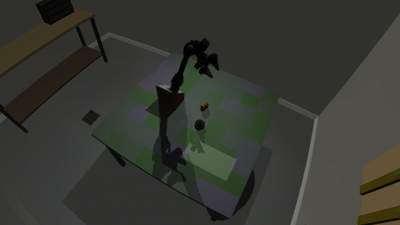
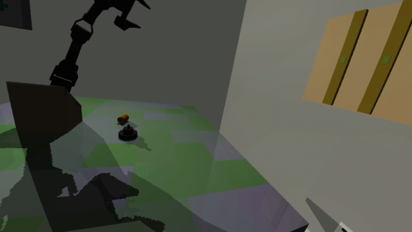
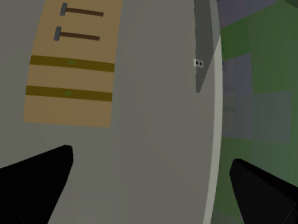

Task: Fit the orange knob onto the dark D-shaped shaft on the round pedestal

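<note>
The orange knob lies 10 cm behind my gripper tip, 13 cm to the left of it and 53 cm below it. Round my gripper tip: dark round pedestal: 5 cm behind, 6 cm to the right, 52 cm below.
</note>
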